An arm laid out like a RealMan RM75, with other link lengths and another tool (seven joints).
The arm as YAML. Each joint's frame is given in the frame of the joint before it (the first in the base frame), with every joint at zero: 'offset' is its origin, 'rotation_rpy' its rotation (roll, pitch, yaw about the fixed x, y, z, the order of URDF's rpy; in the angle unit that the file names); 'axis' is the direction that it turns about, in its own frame. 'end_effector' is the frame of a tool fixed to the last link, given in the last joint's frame.
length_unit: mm
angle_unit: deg
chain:
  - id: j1
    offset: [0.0, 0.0, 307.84]
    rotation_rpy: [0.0, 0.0, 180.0]
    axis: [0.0, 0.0, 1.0]
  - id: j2
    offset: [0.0, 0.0, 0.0]
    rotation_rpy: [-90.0, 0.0, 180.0]
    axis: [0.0, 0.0, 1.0]
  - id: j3
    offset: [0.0, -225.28, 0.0]
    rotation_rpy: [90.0, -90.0, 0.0]
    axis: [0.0, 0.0, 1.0]
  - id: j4
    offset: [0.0, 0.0, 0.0]
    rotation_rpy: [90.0, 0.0, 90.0]
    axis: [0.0, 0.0, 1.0]
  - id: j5
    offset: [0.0, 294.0, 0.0]
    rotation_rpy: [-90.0, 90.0, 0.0]
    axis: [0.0, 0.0, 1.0]
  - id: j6
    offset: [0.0, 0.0, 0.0]
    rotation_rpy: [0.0, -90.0, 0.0]
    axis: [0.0, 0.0, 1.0]
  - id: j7
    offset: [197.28, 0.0, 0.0]
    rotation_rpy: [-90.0, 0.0, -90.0]
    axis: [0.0, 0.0, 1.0]
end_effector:
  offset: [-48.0, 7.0, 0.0]
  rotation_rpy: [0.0, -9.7, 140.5]
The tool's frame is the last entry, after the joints.
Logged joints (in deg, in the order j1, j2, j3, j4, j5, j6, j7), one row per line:
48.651, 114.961, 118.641, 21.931, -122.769, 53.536, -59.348
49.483, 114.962, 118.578, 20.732, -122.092, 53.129, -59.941
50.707, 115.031, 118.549, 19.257, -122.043, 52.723, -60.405
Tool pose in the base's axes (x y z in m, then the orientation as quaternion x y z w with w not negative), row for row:
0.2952, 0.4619, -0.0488, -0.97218, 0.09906, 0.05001, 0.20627
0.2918, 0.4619, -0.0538, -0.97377, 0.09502, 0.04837, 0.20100
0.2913, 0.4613, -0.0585, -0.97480, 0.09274, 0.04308, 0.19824
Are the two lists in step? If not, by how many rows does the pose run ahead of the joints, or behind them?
The pose runs 1 row ahead of the joints: the pose in row i belongs to the joints in row i + 1.
